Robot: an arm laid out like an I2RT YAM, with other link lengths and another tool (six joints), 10 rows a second.
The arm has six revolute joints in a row. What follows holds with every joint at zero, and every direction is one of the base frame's. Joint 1 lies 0.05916 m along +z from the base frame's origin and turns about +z. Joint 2 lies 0.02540 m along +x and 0.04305 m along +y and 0.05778 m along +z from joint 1 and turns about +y. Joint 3 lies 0.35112 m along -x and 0.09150 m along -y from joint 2 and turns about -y. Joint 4 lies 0.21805 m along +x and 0.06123 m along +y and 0.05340 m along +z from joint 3 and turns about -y. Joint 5 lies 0.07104 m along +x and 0.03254 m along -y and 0.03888 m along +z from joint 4 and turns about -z. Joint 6 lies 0.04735 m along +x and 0.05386 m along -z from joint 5 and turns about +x. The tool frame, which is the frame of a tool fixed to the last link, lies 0.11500 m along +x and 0.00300 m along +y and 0.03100 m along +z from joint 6; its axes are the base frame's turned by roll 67.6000, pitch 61.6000 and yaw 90.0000 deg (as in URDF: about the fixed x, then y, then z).
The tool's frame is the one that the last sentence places.
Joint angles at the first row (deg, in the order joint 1, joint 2, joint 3, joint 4, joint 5, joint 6):
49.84 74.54 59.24 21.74 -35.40 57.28
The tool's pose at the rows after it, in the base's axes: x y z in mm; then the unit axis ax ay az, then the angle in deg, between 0 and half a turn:
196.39 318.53 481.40 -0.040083 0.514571 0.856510 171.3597
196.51 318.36 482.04 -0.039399 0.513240 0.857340 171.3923
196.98 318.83 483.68 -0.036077 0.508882 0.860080 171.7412
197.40 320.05 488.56 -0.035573 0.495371 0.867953 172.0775
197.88 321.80 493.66 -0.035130 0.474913 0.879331 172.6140
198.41 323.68 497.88 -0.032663 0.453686 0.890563 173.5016
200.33 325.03 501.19 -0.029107 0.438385 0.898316 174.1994
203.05 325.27 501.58 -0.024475 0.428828 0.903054 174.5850
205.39 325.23 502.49 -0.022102 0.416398 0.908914 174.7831
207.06 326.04 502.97 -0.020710 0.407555 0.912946 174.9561
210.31 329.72 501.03 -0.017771 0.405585 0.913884 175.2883
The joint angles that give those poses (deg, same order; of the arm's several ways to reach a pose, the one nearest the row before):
49.89 74.37 59.22 22.43 -35.68 57.45
49.87 74.37 59.20 22.68 -35.68 57.67
49.89 74.52 59.13 23.59 -35.70 58.61
50.00 74.96 58.72 26.63 -35.77 60.18
50.19 75.70 57.60 31.77 -35.79 62.52
50.41 76.62 56.38 37.28 -35.79 65.30
50.39 77.49 55.77 41.19 -35.79 67.53
50.17 78.15 55.07 44.05 -35.72 69.14
50.02 78.89 54.17 47.62 -35.53 70.67
50.02 79.57 53.63 50.17 -35.31 71.70
50.04 80.55 53.63 51.44 -35.24 72.33

